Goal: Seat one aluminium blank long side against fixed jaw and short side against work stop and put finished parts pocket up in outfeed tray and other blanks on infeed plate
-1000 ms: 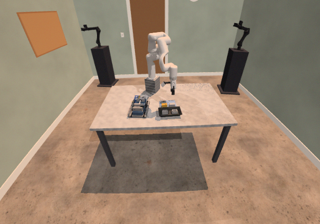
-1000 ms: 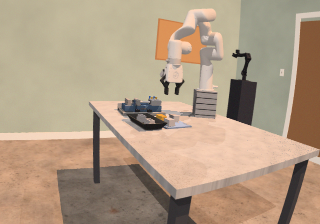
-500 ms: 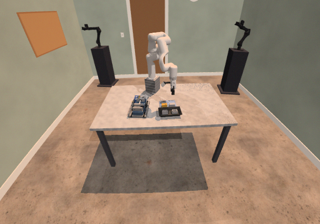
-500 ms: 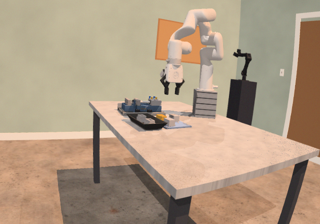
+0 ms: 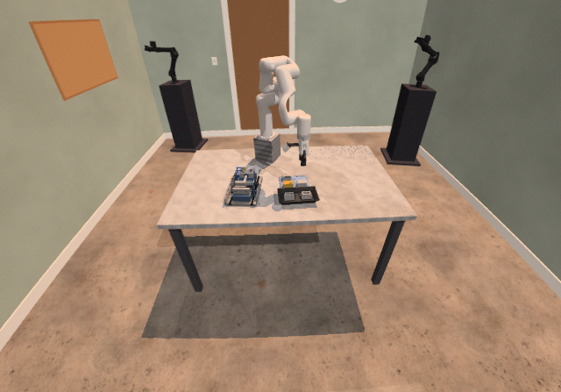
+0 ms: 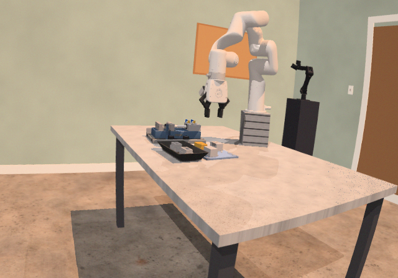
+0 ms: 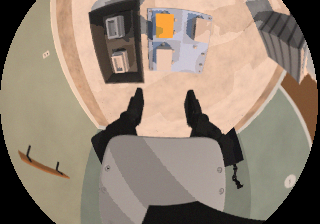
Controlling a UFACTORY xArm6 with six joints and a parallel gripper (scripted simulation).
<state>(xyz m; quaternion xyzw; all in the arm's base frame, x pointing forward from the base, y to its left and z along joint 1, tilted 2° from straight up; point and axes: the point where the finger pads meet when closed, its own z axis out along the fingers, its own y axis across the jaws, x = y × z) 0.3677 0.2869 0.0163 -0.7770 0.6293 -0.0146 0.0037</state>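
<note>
The brass blank is 2 cm ahead of my hand, 9 cm to the right of it and 17 cm below it. Round my hand: blue vise: 8 cm ahead, 36 cm to the right, 16 cm below.
</note>
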